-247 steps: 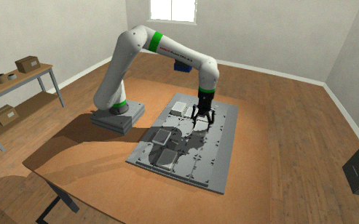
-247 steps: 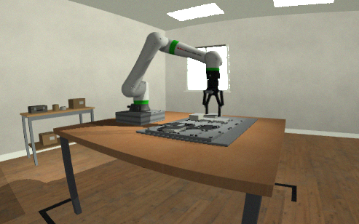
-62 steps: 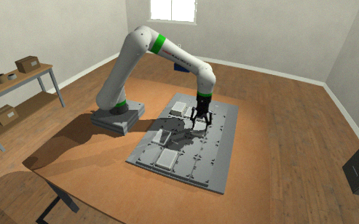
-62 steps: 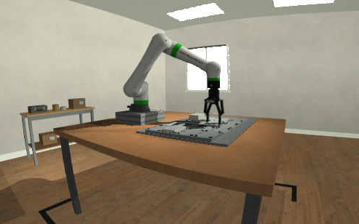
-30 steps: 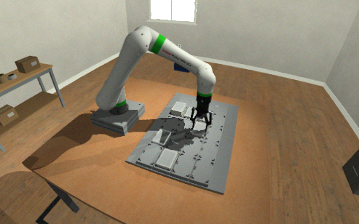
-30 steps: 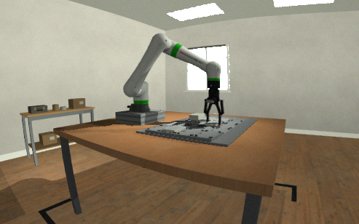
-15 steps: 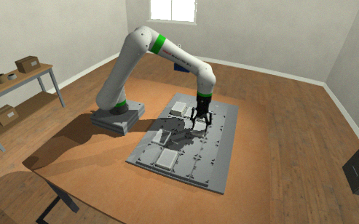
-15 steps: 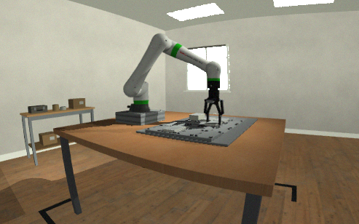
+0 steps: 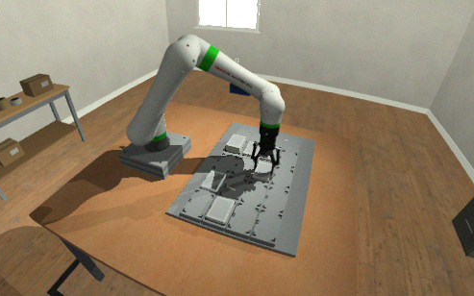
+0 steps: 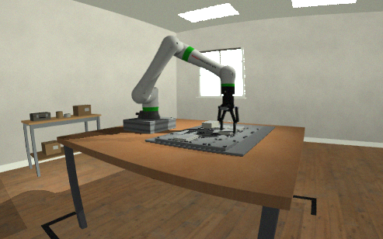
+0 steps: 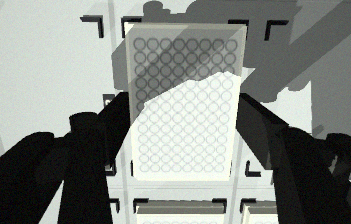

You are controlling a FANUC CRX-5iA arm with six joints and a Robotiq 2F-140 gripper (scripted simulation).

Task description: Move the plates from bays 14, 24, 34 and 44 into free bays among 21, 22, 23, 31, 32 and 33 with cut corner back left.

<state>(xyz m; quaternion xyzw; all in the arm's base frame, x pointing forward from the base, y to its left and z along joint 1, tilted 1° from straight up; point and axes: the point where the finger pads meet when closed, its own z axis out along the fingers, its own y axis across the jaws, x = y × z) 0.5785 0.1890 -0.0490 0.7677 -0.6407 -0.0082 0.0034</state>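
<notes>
Right now my hand is 150 mm to the left of the bay label 43, 90 mm short of it and 30 mm above it. From my hand the other things lie so: sealed 96-well plate 200 mm to the right, 180 mm behind, 20 mm below; sealed deep-well block 240 mm behind, 120 mm to the left, 10 mm below.
</notes>
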